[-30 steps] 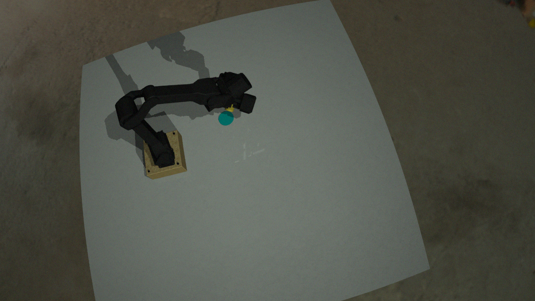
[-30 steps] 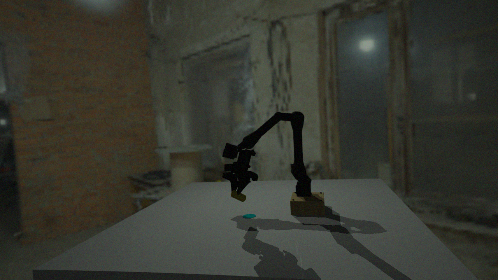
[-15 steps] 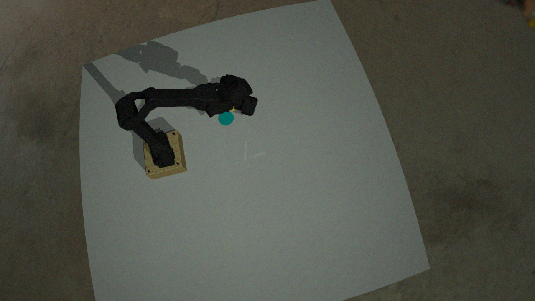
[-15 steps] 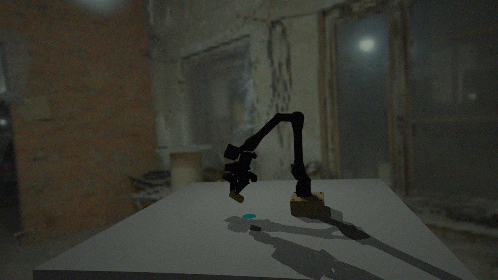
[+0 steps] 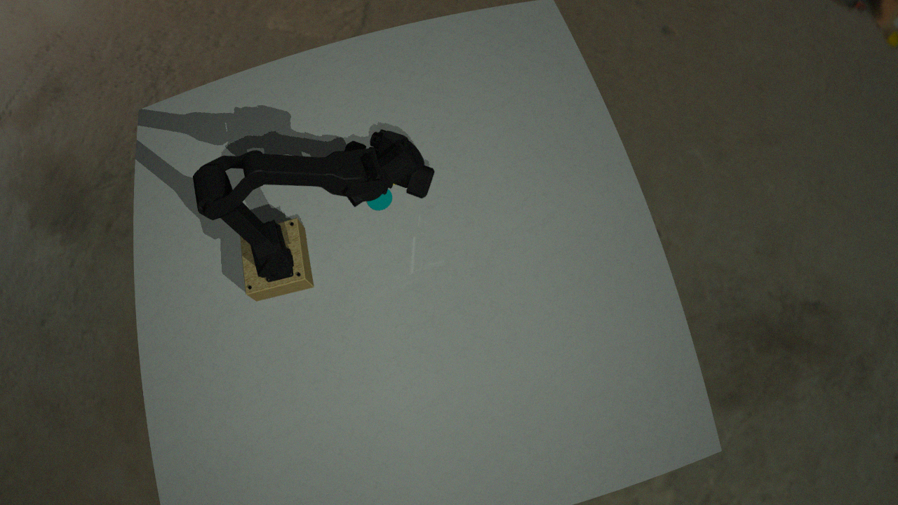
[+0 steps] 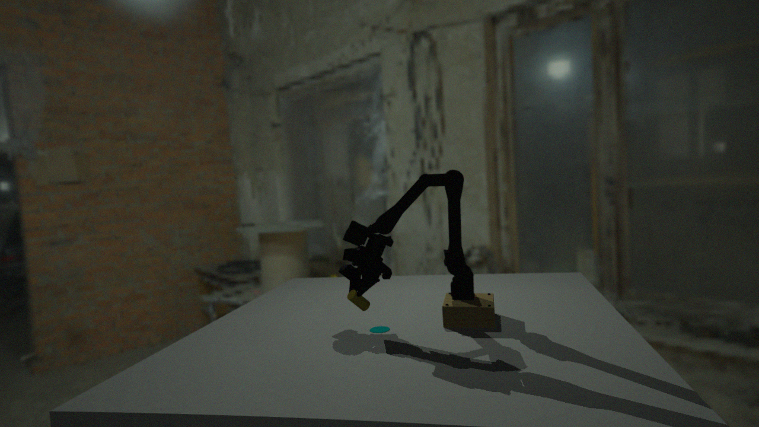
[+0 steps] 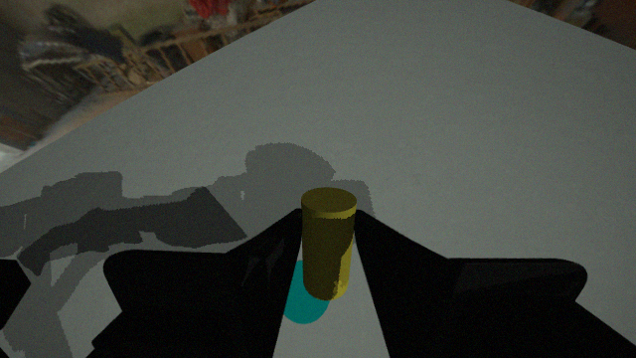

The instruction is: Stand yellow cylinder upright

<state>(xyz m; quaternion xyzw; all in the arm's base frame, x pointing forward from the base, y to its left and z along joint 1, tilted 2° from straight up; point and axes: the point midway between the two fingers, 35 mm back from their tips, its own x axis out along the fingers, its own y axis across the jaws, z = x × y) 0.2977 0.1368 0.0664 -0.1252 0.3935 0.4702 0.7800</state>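
The cyan circle is 60 mm behind my gripper tip, 30 mm to the right of it and 110 mm below it. The rest, counted from my gripper tip: yellow cylinder 10 mm behind, 10 mm to the right, 10 mm below.
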